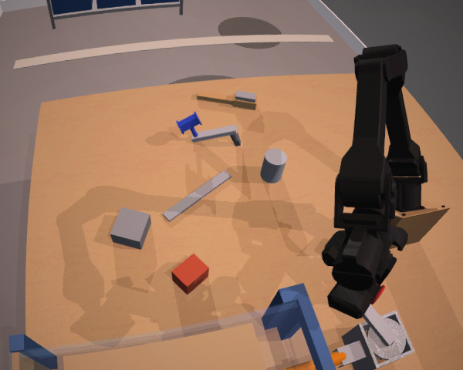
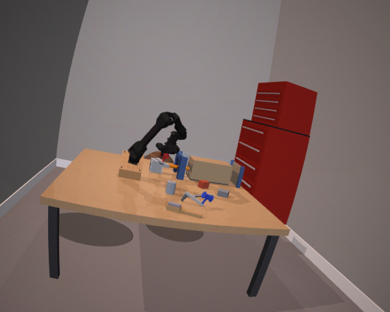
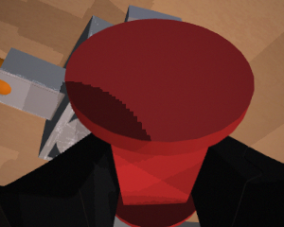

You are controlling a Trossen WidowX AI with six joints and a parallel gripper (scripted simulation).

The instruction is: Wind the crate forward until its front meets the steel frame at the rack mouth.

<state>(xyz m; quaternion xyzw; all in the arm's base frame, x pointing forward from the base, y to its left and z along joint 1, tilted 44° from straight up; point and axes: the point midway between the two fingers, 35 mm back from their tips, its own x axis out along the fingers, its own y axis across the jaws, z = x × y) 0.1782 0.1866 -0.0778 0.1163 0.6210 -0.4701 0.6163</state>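
The red-gripped winch handle lies 10 mm behind my gripper tip, 20 mm to the left of it and 30 mm below it. From my gripper tip the other things lie so: blue steel frame (120 mm ahead, 100 mm to the left, 30 mm below); red knob (10 mm ahead, 10 mm to the right); grey winch (50 mm behind, 70 mm to the left, 100 mm below).
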